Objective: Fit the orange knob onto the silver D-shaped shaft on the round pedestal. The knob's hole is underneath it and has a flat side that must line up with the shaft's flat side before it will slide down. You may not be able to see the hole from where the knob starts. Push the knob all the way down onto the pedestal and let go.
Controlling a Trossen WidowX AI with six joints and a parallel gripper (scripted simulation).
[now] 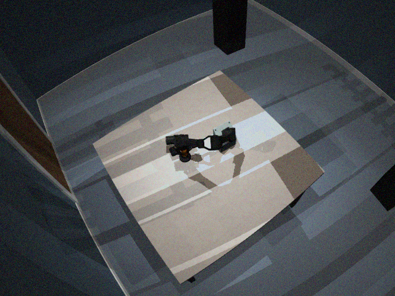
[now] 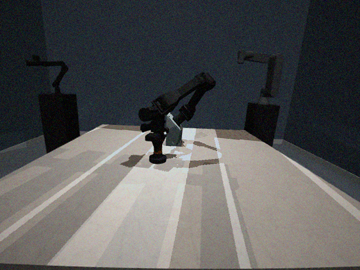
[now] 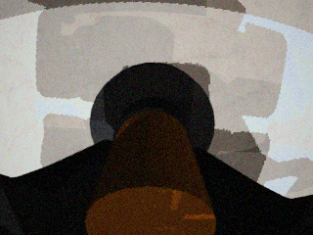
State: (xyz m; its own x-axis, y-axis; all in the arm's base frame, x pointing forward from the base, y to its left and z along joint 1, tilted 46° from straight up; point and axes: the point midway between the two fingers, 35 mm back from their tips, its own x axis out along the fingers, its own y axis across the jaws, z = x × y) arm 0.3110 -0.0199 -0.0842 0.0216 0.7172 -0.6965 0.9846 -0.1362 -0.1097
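The orange knob is 3 cm above my gripper tip. Round my gripper tip: round pedestal: 2 cm below.
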